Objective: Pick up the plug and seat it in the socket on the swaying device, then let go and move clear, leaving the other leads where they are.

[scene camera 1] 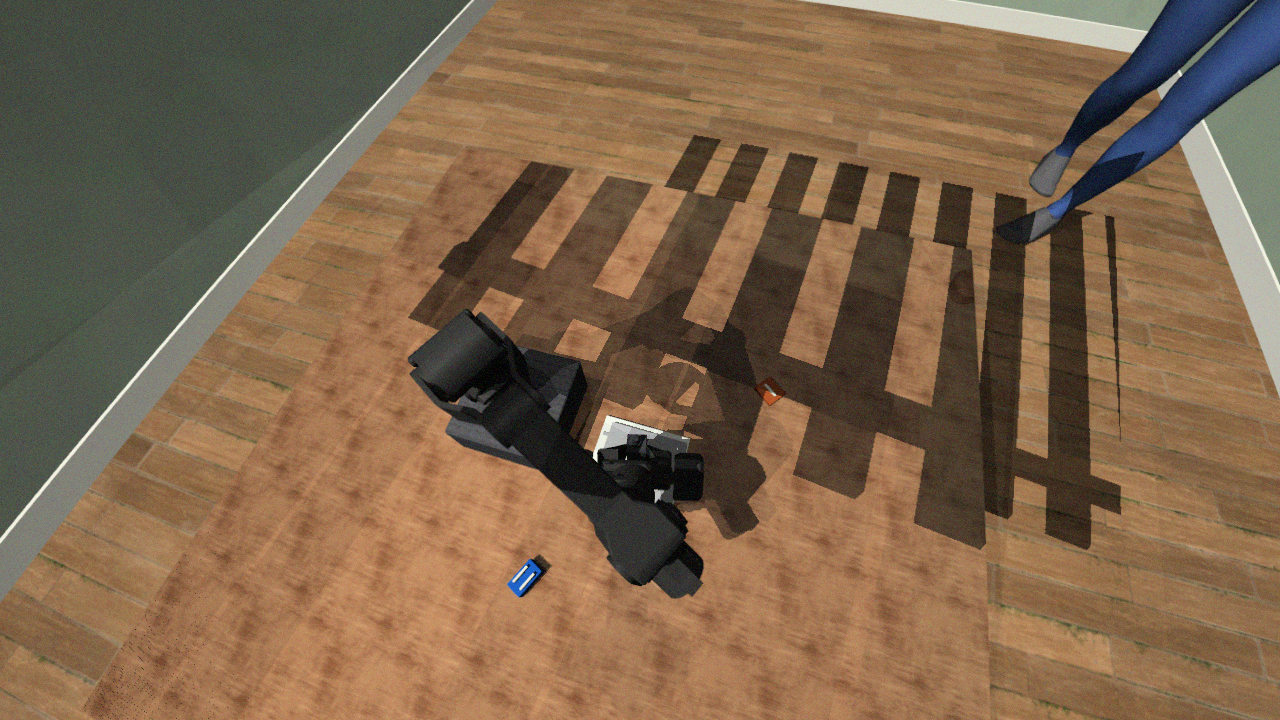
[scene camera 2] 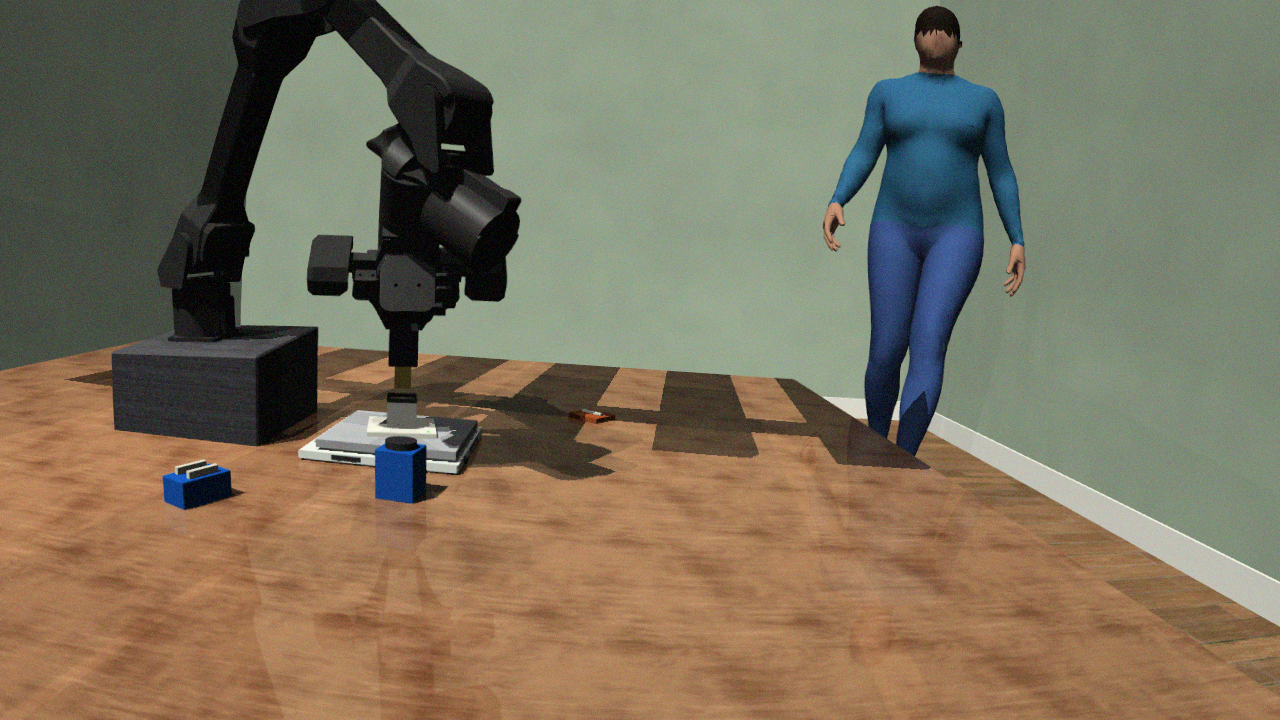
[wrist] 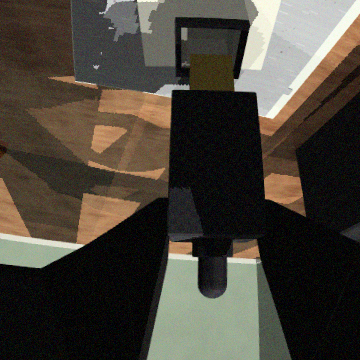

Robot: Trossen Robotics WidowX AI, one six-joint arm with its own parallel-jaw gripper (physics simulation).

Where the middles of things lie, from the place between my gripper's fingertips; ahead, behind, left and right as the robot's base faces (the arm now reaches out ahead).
Now: hand 20 mm above the plug (scene camera 2: 403,337). The rest, counted from my hand: device (scene camera 2: 449,441): 10 mm to the right, 100 mm below.
